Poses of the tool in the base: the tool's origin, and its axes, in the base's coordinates. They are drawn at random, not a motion.
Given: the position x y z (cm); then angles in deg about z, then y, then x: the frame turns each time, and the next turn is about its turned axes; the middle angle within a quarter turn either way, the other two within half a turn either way.
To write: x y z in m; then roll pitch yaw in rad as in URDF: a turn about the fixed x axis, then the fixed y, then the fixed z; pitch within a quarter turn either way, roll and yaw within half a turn. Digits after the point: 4 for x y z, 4 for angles.
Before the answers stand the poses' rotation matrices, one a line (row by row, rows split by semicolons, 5 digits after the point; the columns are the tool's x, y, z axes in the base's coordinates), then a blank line. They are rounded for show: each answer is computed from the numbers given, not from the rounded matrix.
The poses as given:
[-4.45 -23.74 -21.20 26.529 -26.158 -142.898]
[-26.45 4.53 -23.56 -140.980 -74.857 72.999]
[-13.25 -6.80 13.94 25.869 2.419 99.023]
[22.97 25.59 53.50 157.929 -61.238 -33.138]
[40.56 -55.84 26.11 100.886 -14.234 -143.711]
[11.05 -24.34 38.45 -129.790 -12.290 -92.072]
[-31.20 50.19 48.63 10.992 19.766 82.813]
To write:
0.80307 0.59417 0.04515; 0.40091 -0.59481 0.69676; 0.44085 -0.54145 -0.71588
-0.20296 0.90126 -0.38280; -0.16447 0.35401 0.92067; 0.96528 0.24981 0.07638
0.89899 0.10594 0.42496; 0.43593 -0.12293 -0.89155; -0.04221 0.98675 -0.15669
-0.44591 -0.75874 0.47485; 0.18080 -0.59593 -0.78242; 0.87663 -0.26304 0.40291
-0.18306 0.76405 -0.61864; 0.95186 0.29513 0.08285; 0.24588 -0.57369 -0.78130
-0.62531 -0.16392 0.76297; -0.75079 -0.14032 -0.64547; 0.21286 -0.97644 -0.03533
0.92382 0.30551 0.23071; 0.17944 0.18679 -0.96587; -0.33818 0.93369 0.11774

[-0.0445 -0.2374 -0.2120 -2.4940 -0.4565 0.4630]
[-0.2645 0.0453 -0.2356 1.2741 -1.3065 -2.4606]
[-0.1325 -0.0680 0.1394 1.7283 0.0422 0.4515]
[0.2297 0.2559 0.5350 -0.5784 -1.0688 2.7564]
[0.4056 -0.5584 0.2611 -2.5082 -0.2484 1.7608]
[0.1105 -0.2434 0.3845 -1.6070 -0.2145 -2.2653]
[-0.3120 0.5019 0.4863 1.4454 0.3450 0.1918]

